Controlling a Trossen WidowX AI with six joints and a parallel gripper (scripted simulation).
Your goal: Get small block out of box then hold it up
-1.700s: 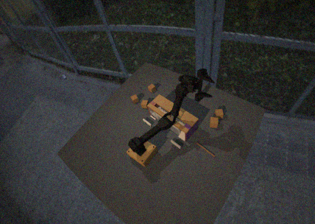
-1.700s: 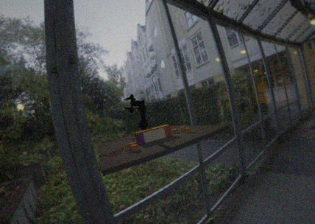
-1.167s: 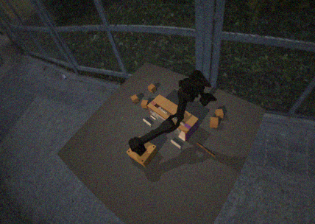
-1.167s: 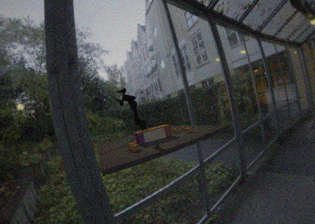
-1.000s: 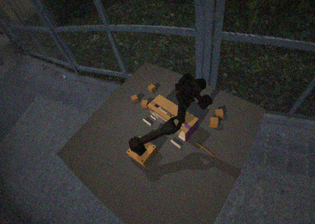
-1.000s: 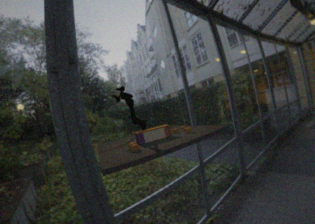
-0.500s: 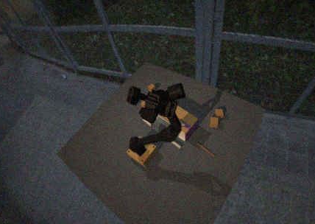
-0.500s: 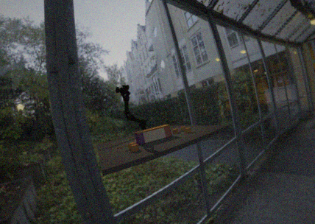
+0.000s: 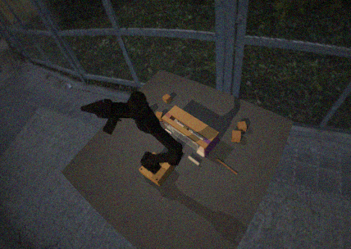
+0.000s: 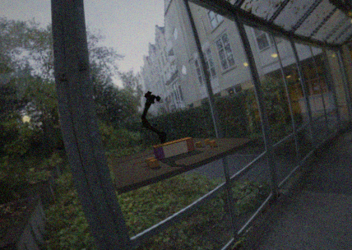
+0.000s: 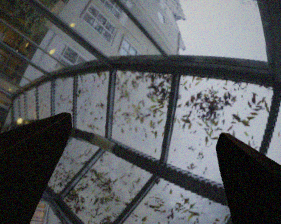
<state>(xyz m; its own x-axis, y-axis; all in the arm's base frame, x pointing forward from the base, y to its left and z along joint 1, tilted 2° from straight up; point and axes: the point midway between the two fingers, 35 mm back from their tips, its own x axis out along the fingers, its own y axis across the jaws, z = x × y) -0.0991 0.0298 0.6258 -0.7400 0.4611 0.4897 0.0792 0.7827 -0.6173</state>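
The orange-brown block lies 44 cm ahead of my gripper tip, 3 cm to the right of it and 64 cm below it. Round my gripper tip: thin orange stick (41 cm ahead, 39 cm to the right, 73 cm below); then box (42 cm ahead, 5 cm to the right, 67 cm below).
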